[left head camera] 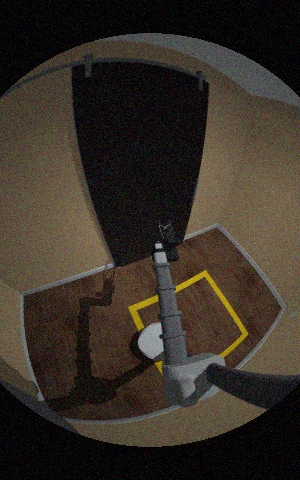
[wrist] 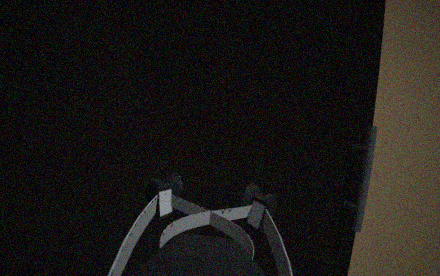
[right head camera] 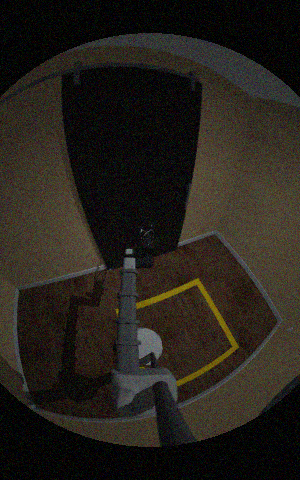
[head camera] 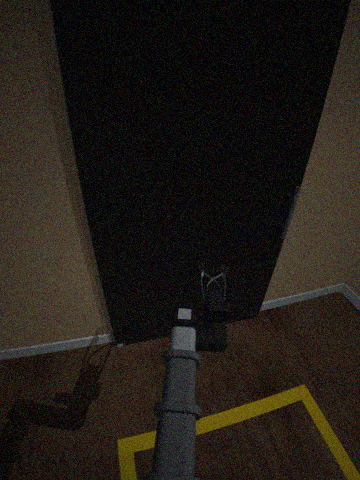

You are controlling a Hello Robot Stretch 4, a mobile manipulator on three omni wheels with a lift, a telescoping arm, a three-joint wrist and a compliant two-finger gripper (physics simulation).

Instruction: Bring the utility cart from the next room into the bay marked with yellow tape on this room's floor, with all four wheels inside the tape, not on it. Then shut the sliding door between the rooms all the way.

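A black panel hangs from an overhead rail and looks like the sliding door. A grey upright handle is at its right edge. My gripper is open, its fingers apart with nothing between them. It is in front of the panel, left of the handle; its distance from the panel is hard to tell. The yellow tape bay is on the brown floor below my arm. The utility cart does not show.
The rail runs on to the left. Tan walls with pale baseboards stand on both sides. My round white base part overlaps the bay's left side in the head side views. My arm's shadow falls on the floor at left.
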